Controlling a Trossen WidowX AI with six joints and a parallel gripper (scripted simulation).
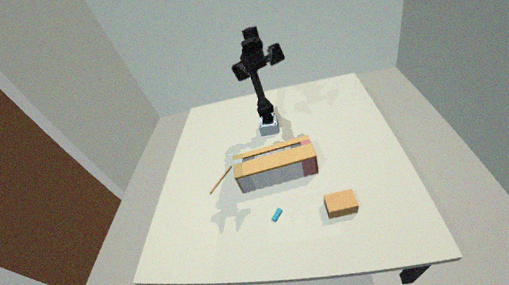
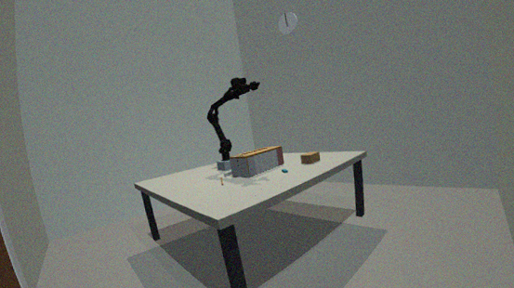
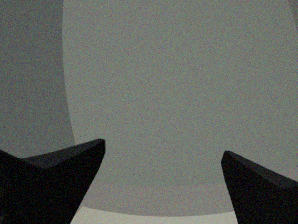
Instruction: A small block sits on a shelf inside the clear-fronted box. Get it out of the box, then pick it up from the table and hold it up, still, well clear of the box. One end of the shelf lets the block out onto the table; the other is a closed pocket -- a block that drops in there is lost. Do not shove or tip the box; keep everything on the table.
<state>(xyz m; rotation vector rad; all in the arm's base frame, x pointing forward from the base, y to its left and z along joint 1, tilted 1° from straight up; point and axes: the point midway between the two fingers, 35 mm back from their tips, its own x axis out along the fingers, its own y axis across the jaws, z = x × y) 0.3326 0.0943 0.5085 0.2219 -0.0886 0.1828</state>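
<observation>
Right now the clear-fronted box is 70 mm behind my gripper tip, 60 mm to the right of it and 520 mm below it. Also, from my gripper tip: thin wooden stick (10 mm behind, 360 mm to the right, 570 mm below); orange block (190 mm ahead, 220 mm to the left, 550 mm below); small blue block (50 mm behind, 80 mm to the right, 490 mm below).
</observation>
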